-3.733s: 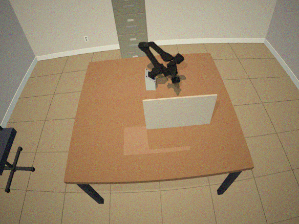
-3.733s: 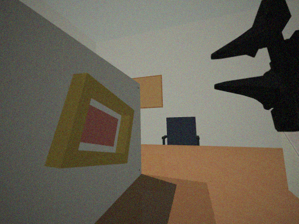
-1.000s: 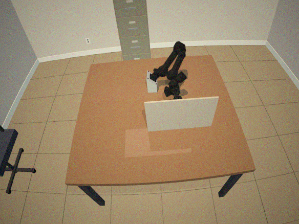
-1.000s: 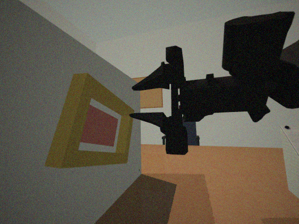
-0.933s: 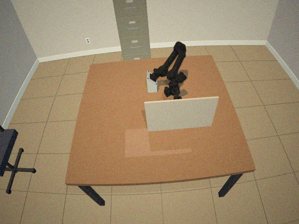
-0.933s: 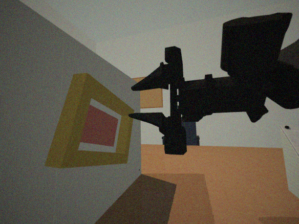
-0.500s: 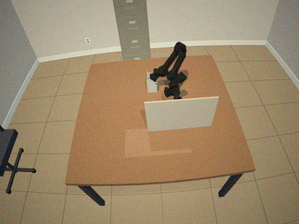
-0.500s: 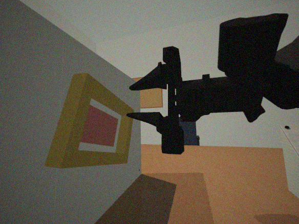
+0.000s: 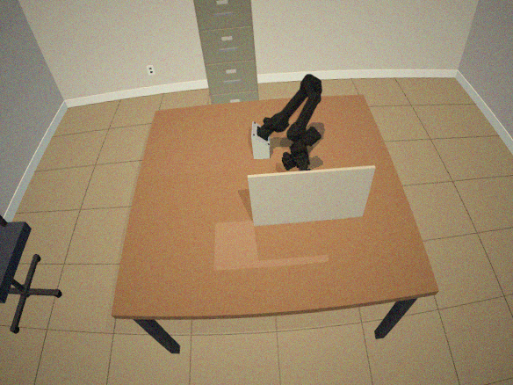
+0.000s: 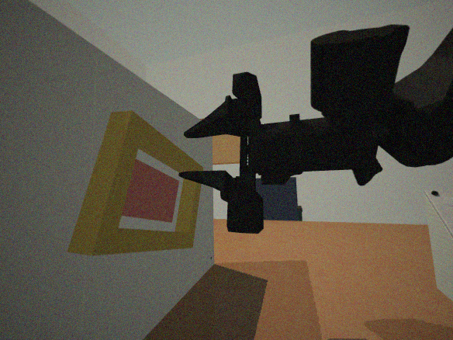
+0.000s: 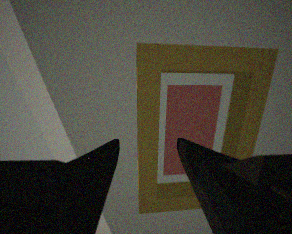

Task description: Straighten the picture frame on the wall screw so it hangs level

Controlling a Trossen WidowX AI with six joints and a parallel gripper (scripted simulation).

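My gripper tip is now 50 mm above the picture frame, 30 mm short of it and 20 mm to the right of it. Also, from my gripper tip: grey wall panel (60 mm below, 40 mm ahead, 20 mm to the left).
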